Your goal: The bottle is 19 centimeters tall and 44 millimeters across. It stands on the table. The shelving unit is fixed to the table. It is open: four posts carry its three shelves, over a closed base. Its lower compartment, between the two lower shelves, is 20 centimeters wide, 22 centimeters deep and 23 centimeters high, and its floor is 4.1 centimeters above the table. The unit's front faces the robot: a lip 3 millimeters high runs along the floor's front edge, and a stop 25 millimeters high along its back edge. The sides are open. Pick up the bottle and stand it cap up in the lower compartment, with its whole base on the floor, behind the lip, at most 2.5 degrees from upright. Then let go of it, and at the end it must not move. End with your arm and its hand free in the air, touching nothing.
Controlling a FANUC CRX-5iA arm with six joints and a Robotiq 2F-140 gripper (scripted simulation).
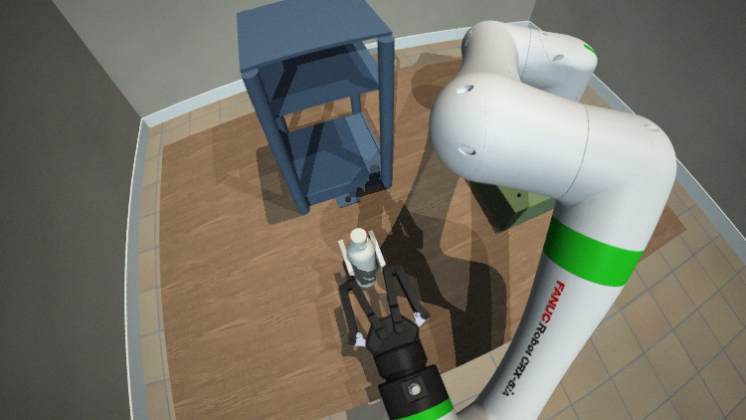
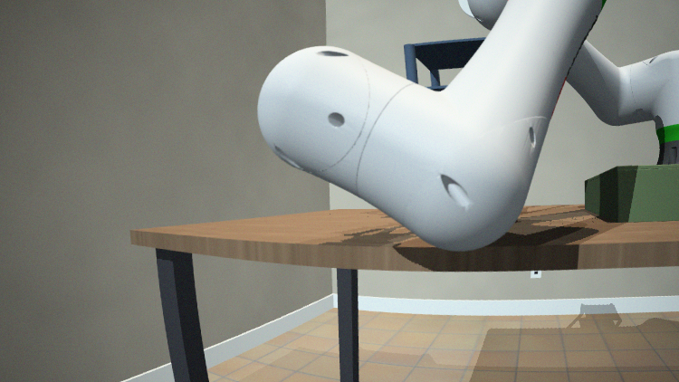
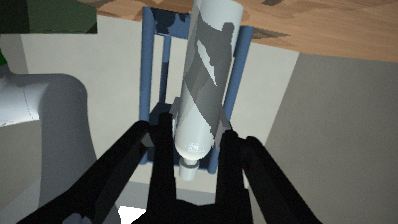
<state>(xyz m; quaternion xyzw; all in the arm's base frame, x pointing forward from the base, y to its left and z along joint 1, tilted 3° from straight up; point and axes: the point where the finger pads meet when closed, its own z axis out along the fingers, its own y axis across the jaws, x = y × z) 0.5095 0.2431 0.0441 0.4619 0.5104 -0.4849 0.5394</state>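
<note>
Now: the blue shelving unit 1 cm ahead of my hand, 31 cm to the right of it and 6 cm above it.
</note>
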